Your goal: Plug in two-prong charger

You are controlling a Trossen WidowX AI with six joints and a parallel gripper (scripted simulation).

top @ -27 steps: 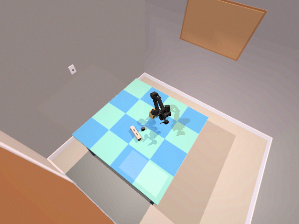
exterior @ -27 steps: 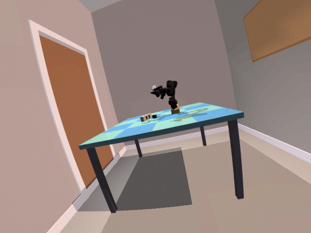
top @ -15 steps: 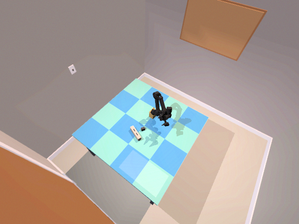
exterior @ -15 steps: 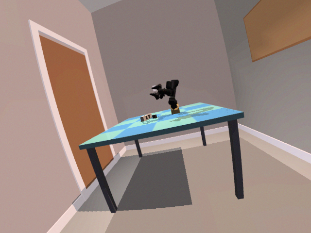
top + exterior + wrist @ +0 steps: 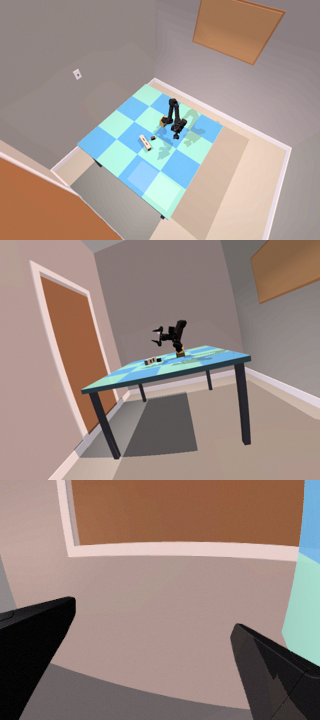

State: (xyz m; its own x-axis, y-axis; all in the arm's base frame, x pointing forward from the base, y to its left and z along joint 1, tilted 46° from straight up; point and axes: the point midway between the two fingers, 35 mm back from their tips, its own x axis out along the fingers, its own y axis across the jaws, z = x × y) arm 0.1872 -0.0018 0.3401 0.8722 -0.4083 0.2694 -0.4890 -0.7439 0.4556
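The two-prong charger lies 28 cm below my gripper tip, 25 cm to the right of it and 1 cm ahead of it.
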